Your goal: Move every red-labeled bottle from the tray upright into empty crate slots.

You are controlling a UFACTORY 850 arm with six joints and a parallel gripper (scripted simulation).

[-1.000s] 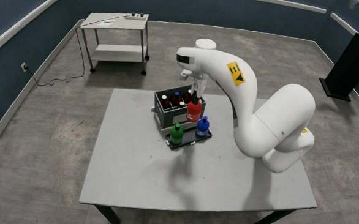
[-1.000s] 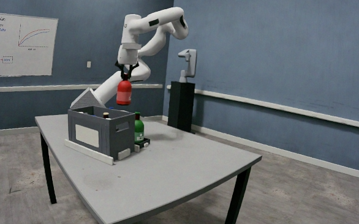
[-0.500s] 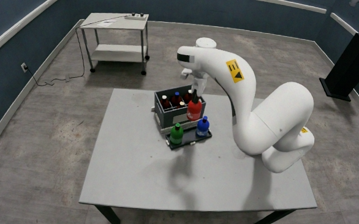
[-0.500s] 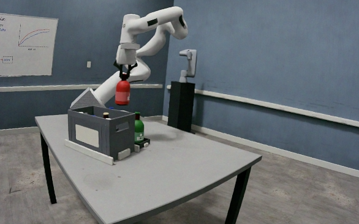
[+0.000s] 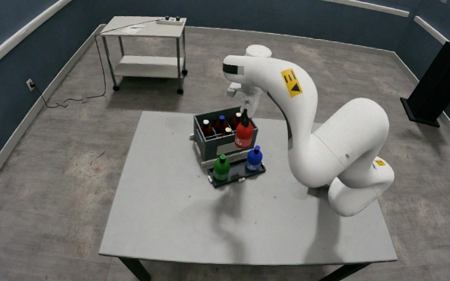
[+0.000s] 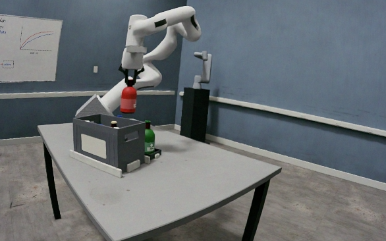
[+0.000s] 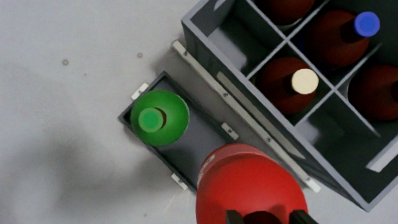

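My gripper is now 70 mm above the red-labeled bottle. Round my hand: grey crate 250 mm below, 130 mm to the right, 100 mm ahead; green bottle 250 mm below, 70 mm to the left, 70 mm ahead; blue bottle 250 mm below, 70 mm behind, 20 mm to the right.
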